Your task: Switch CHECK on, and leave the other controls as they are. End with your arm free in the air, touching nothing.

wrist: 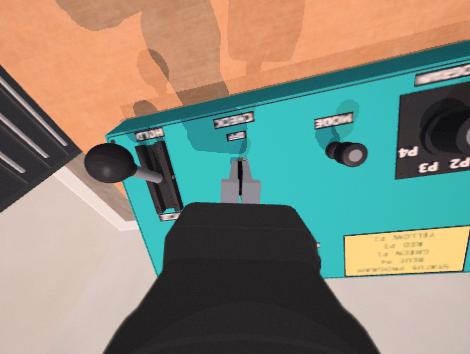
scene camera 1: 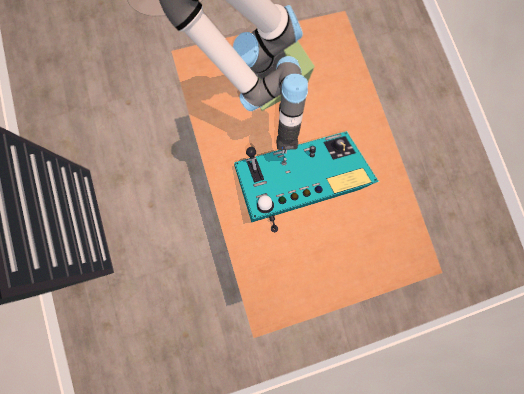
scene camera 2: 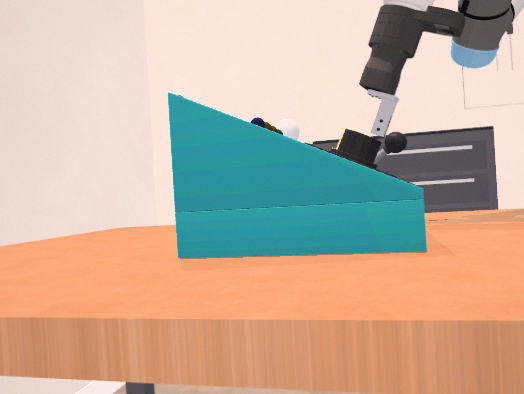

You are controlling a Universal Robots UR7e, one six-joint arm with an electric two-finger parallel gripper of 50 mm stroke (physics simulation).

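Frame: origin at the arm's base, x ahead, y left, z up, level; metres.
Where they show: gripper, fingertip midpoint: [wrist: 239, 171] [scene camera 1: 284, 151] [scene camera 2: 377, 135]; arm's base, origin of the base link: [scene camera 1: 269, 61].
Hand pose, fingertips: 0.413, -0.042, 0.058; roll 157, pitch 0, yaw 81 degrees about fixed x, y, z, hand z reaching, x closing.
Observation:
Each offset is from my fingertips to the top centre of the thing, as dx, dy, dz. "pt": to the spot under its first point.
The teal sloped panel [scene camera 1: 305, 172] [scene camera 2: 300, 200] [wrist: 300, 200] stands on the table. The CHECK label {-0.021, -0.005, -0.078} [wrist: 234, 120], with the OFF label {pt -0.002, -0.004, -0.072} [wrist: 236, 136] under it, is near the panel's low edge. A small grey CHECK switch {+0.029, -0.002, -0.006} [scene camera 1: 284, 161] shows in scene camera 1, too small to tell which way it is tipped; in the wrist view it is largely hidden behind the fingers. My gripper [scene camera 1: 283, 151] [scene camera 2: 378, 134] [wrist: 239, 171] is shut and empty. In scene camera 2 its tips are raised above the sloped face, apart from it.
The black-knobbed HOLD lever {-0.025, -0.126, +0.018} [scene camera 1: 251, 151] [scene camera 2: 396, 142] [wrist: 108, 163] is beside the fingers. The MODE knob {+0.018, +0.118, -0.009} [scene camera 1: 312, 151] [wrist: 354, 154] and a black program dial {+0.008, +0.238, -0.016} [scene camera 1: 340, 145] [scene camera 2: 359, 145] are on the other side. A white dome {pt +0.188, -0.123, +0.062} [scene camera 1: 265, 203] [scene camera 2: 288, 129] and several coloured buttons line the high edge.

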